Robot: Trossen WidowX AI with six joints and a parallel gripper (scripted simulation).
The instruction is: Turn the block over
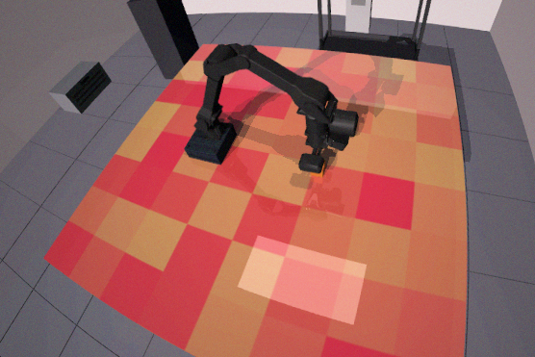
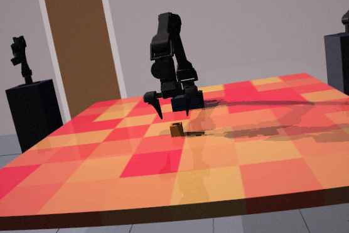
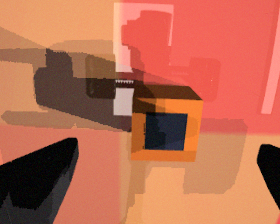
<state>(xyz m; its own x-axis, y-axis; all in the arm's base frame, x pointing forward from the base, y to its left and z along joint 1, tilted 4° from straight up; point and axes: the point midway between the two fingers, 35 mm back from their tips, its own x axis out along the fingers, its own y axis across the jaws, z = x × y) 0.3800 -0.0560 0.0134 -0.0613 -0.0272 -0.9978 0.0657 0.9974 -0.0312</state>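
Right now my gripper tip is 30 mm above the block.
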